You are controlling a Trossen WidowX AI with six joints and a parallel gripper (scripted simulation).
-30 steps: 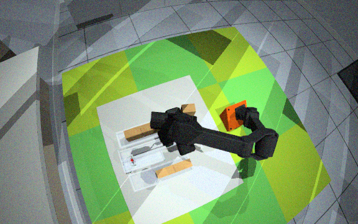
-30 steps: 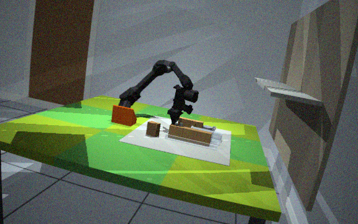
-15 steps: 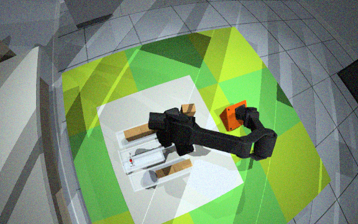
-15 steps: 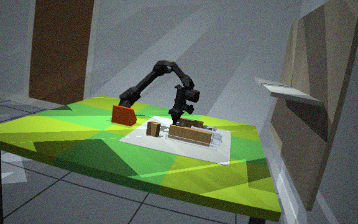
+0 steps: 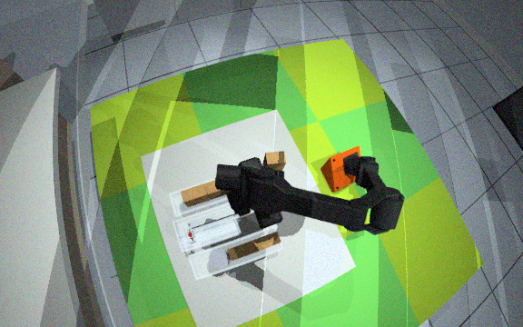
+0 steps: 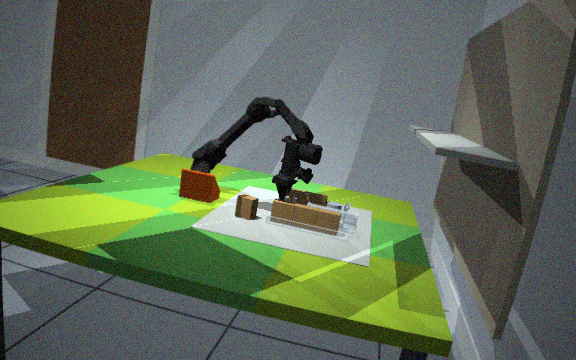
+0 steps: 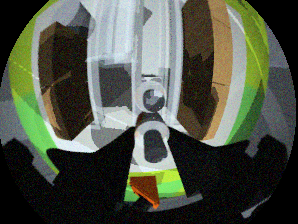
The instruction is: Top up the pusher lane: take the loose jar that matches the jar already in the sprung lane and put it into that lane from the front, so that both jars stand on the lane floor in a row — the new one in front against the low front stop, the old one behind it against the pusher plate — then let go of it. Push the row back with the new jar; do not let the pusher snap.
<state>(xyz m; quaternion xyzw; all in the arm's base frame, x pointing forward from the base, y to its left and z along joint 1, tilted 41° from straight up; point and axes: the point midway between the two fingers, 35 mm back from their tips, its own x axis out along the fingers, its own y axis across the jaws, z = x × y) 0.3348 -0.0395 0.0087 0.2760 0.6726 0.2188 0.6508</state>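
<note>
The lane lies 15 cm ahead of my gripper tip, 4 cm below it and 1 cm to the left of it. From my gripper tip the other things lie so: red mark (22 cm ahead, 2 cm to the left, 1 cm above); grey disc (18 cm ahead, 12 cm to the left, 3 cm below).
</note>
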